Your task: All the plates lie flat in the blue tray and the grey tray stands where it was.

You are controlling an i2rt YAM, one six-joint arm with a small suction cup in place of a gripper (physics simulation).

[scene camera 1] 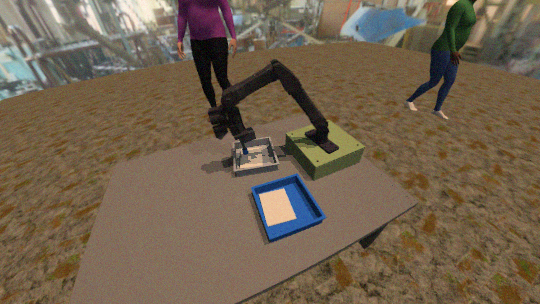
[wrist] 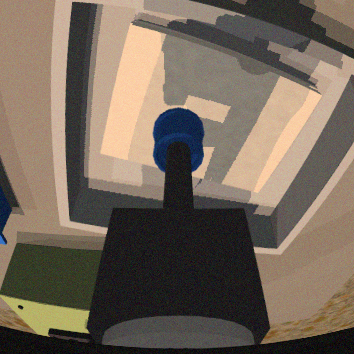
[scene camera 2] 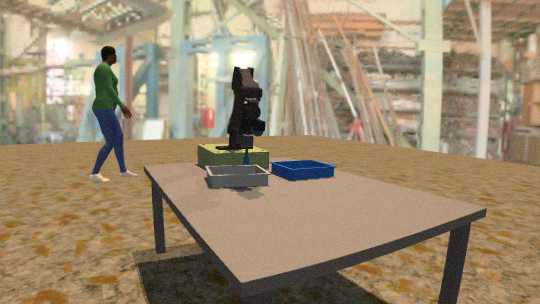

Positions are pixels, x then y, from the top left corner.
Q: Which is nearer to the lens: the grey tray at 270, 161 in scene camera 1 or the blue tray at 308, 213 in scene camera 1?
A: The blue tray.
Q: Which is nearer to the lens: the grey tray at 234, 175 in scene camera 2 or the blue tray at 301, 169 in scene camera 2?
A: The grey tray.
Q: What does the suction cup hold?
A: Nothing.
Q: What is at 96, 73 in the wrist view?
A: A grey tray.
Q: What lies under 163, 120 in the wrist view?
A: The suction cup.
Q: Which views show the grey tray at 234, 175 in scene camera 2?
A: Scene camera 1, the wrist view and scene camera 2: all of them.
